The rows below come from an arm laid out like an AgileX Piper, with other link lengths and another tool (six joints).
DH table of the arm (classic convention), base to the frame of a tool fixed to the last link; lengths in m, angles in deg. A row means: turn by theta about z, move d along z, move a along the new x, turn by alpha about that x. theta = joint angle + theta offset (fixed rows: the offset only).
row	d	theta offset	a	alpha
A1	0.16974	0	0	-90
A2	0	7.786	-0.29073	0
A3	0	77.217	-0.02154	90
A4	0.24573	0	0	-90
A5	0	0	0	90
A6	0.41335	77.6	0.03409	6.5
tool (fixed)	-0.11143	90	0	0
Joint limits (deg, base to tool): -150..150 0..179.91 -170..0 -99.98..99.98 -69.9..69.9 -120..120
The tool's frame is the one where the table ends.
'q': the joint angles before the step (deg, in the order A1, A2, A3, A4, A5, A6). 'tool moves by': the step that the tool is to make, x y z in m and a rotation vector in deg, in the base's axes. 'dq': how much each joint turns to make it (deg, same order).
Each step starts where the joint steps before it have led.
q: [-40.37, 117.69, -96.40, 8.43, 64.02, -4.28]
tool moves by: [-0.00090, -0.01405, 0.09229, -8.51, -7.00, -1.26]
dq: [0.03, -11.74, 0.16, -2.50, 0.52, 1.89]
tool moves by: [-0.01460, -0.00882, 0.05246, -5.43, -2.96, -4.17]
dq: [0.63, -7.32, 0.55, -4.44, 0.69, 5.41]
